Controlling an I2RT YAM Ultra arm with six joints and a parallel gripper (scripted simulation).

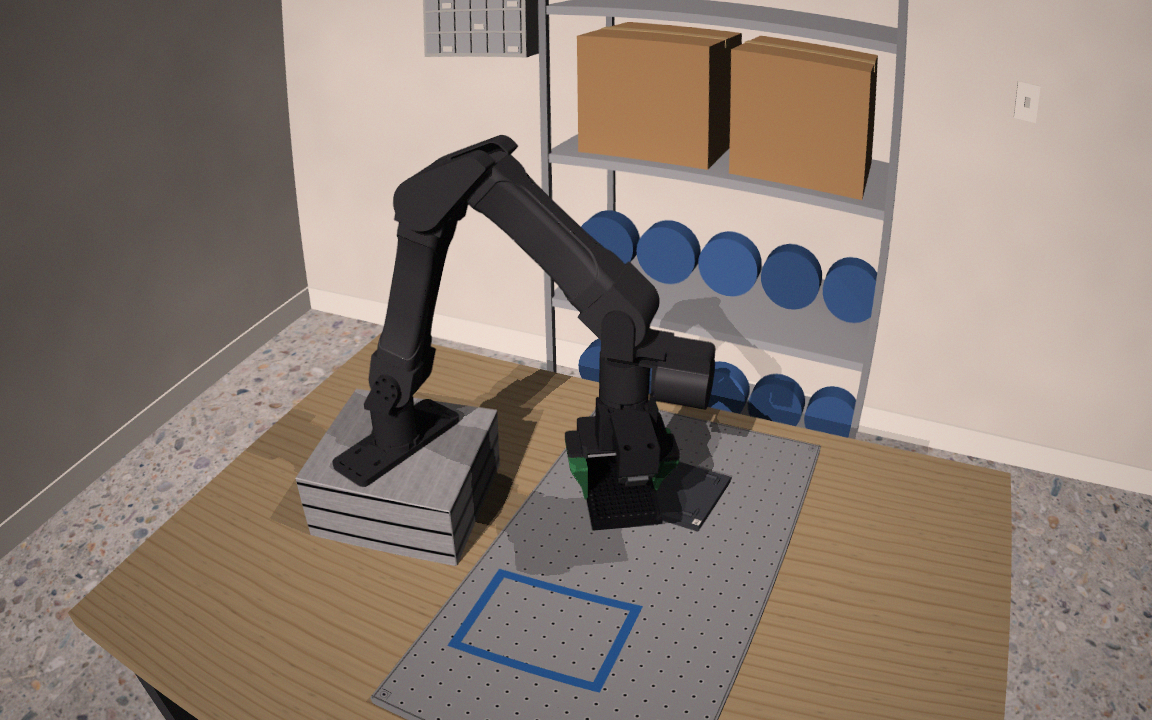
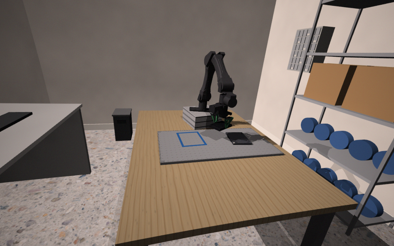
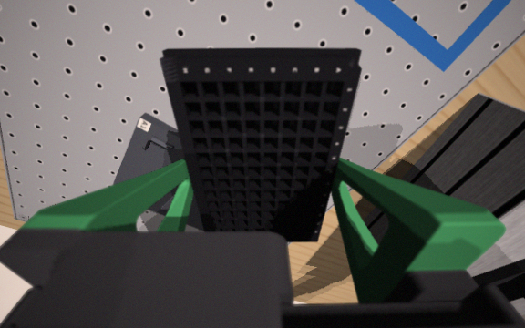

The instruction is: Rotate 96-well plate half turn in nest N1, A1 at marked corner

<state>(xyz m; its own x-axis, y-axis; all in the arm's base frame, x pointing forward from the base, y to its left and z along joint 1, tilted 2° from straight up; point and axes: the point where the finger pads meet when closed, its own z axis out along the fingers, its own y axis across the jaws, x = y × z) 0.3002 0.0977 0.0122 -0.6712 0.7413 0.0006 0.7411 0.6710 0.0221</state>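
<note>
Now: hand 1 cm past the dark plate nest N1, 12 cm to the right of it and 9 cm above it. From my hand the other things lie so: white A1 label (8 cm ahead, 8 cm to the left, 8 cm below); black 96-well plate (right at my hand).
</note>
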